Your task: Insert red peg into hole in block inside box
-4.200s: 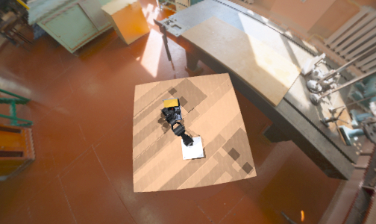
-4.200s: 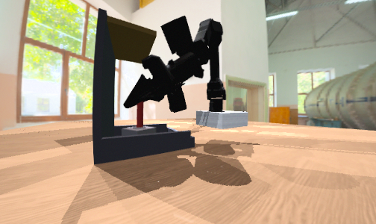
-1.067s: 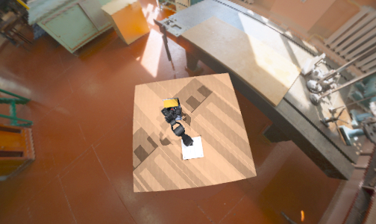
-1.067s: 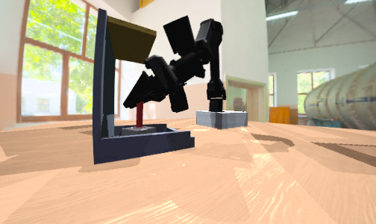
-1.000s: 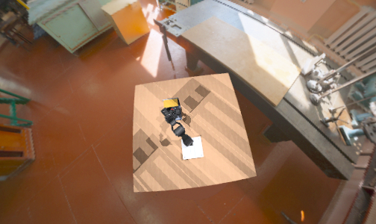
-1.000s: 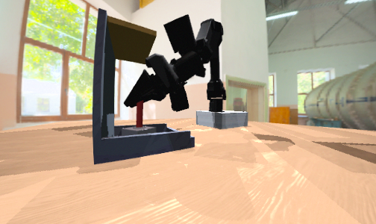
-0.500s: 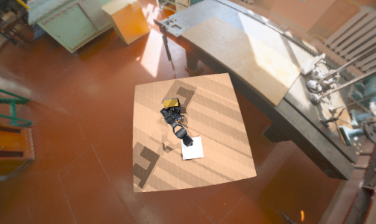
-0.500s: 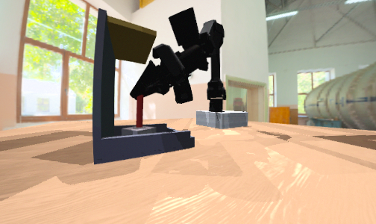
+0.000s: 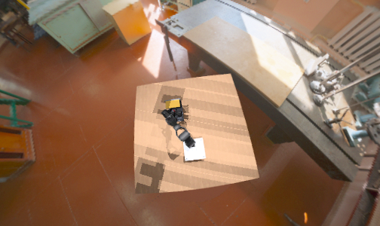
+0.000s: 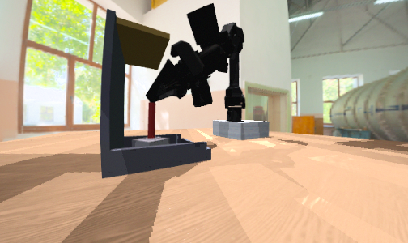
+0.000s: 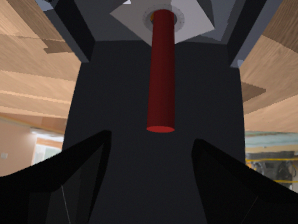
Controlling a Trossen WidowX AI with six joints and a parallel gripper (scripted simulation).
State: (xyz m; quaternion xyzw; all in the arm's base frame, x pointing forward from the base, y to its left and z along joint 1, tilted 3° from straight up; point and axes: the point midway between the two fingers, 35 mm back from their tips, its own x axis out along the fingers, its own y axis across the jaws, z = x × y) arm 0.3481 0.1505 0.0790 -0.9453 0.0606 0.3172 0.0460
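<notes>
Right now my gripper tip is 50 mm above the red peg and 10 mm past it. The rest, counted from my gripper tip: back wall 60 mm ahead; then yellow-brown roof 100 mm above, 10 mm to the right, 10 mm ahead.
</notes>
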